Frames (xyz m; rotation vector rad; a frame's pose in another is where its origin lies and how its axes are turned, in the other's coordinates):
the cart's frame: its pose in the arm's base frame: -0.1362 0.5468 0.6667 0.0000 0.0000 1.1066
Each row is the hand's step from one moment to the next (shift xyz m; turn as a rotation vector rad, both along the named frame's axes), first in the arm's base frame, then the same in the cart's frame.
Working: the arm's base frame: its pose in the cart's frame: -0.4280 -0.3666 -0.6667 0.0000 0.0000 -1.1066

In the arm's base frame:
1: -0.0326 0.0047 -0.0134 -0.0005 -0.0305 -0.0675
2: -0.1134 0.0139 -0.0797 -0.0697 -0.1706 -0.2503
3: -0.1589 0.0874 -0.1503 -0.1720 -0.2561 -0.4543
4: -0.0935 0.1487 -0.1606 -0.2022 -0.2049 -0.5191
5: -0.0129 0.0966 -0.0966 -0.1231 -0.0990 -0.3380
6: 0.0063 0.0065 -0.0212 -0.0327 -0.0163 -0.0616
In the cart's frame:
1: -0.0104 0.0313 -0.0134 -0.0275 -0.0132 -0.0675
2: -0.0383 0.1076 -0.0797 -0.1838 -0.0141 -0.2503
3: 0.0070 0.1812 -0.1503 -0.3060 0.0391 -0.4543
4: 0.0911 0.1502 -0.1606 -0.2737 0.0891 -0.5191
5: 0.0806 0.0548 -0.0966 -0.1436 0.0658 -0.3380
6: 0.0086 -0.0027 -0.0212 -0.0292 0.0219 -0.0616

